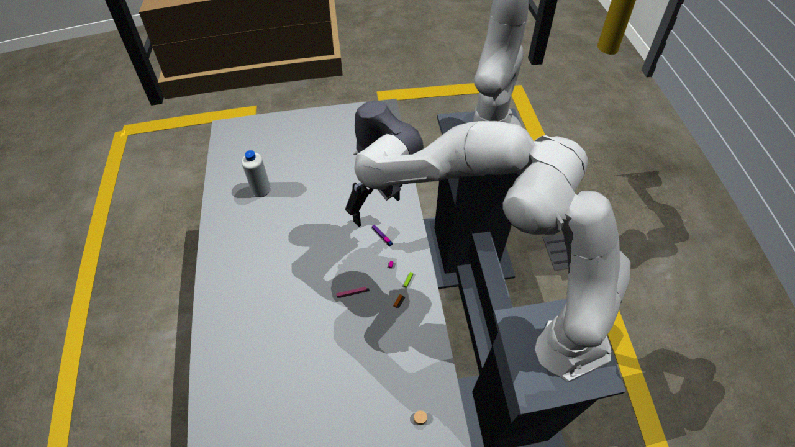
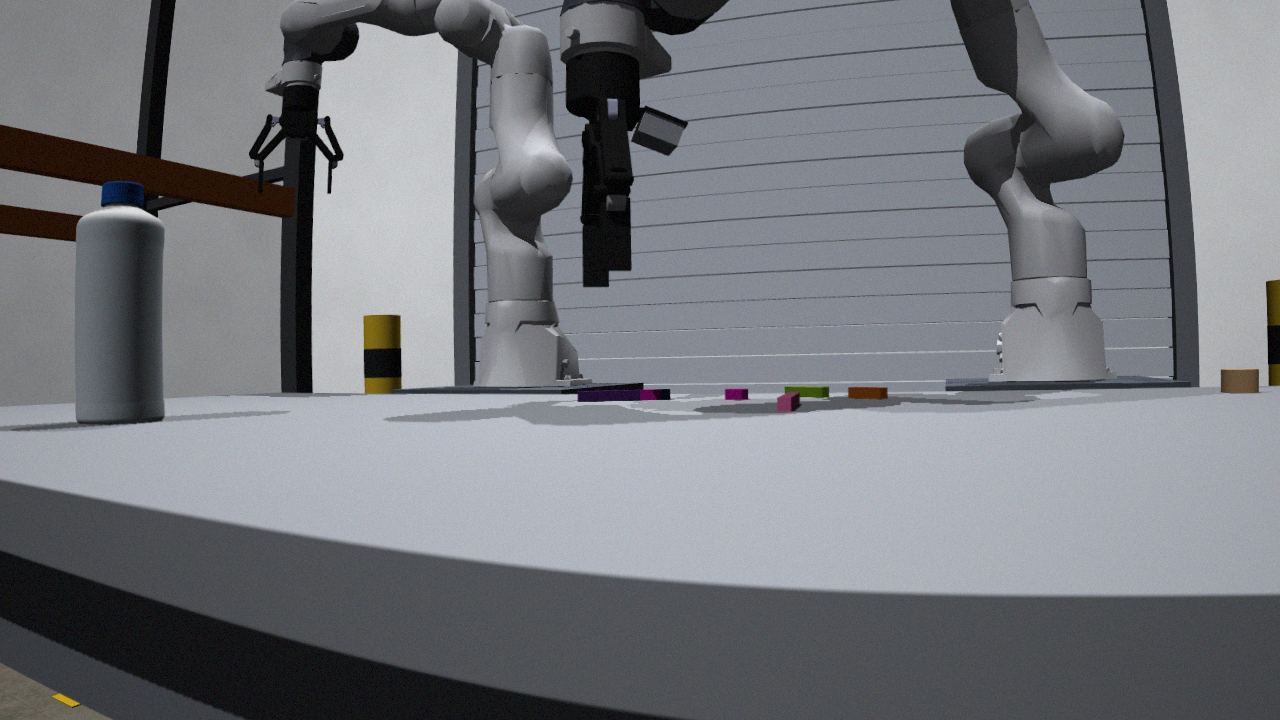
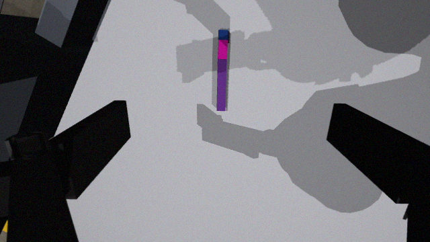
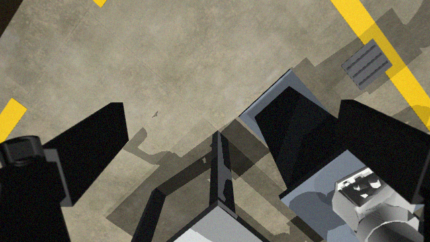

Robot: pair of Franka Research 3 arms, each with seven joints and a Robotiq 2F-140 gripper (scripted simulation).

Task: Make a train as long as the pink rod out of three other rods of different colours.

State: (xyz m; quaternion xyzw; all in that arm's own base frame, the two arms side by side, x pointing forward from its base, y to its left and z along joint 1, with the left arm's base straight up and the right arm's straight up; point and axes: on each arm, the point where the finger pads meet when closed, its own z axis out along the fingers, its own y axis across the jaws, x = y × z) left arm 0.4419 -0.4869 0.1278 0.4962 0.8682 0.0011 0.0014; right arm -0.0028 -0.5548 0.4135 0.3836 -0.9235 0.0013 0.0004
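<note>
The purple rod is 12 cm below my left hand. Round my left hand: magenta rod 12 cm below, 3 cm to the left, 2 cm behind; then lime rod 18 cm to the left, 12 cm below, 7 cm behind; then blue rod 12 cm below, 5 cm to the left, 3 cm behind.
</note>
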